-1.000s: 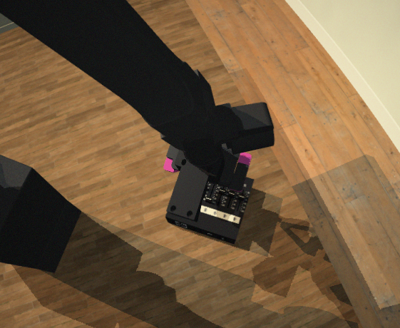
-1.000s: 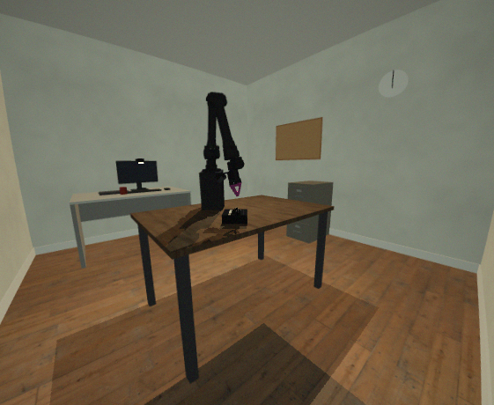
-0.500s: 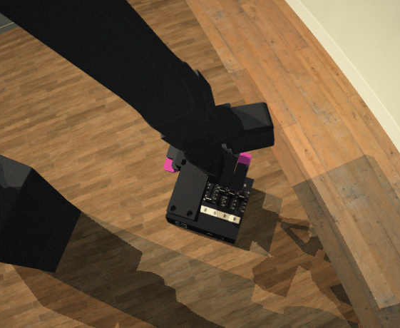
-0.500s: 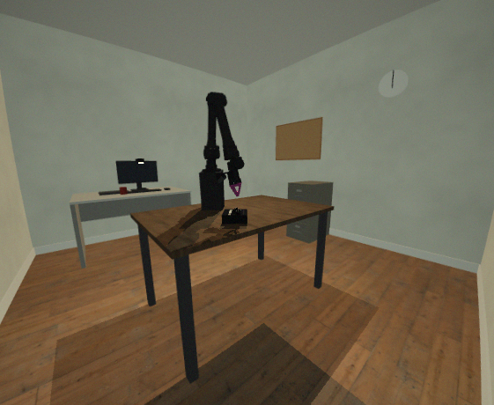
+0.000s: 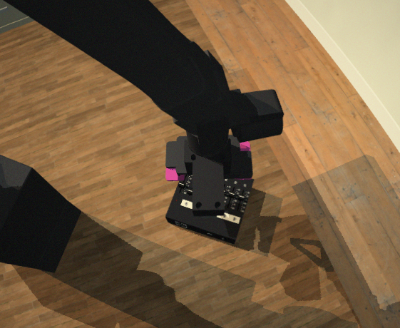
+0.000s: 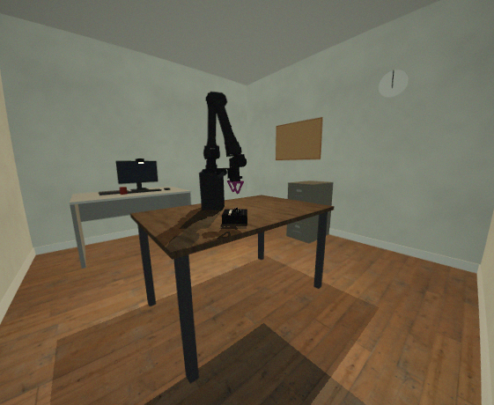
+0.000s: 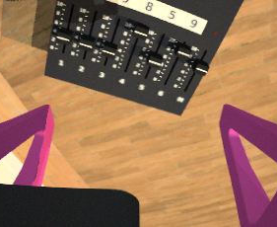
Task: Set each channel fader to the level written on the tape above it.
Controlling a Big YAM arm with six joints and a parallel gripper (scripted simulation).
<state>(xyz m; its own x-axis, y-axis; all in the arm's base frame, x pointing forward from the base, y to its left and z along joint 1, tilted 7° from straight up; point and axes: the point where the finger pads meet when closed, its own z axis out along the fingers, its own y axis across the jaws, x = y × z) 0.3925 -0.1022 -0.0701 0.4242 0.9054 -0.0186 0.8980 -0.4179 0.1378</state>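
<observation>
My hand is 3 cm short of the channel 3 fader cap, 1 cm to the left of it and 12 cm above it. From my hand the other things lie so: channel 6 fader (3 cm behind, 3 cm to the left, 12 cm below); then channel 5 fader cap (1 cm behind, 2 cm to the left, 12 cm below); then channel 4 fader (1 cm behind, 1 cm to the right, 12 cm below).
</observation>
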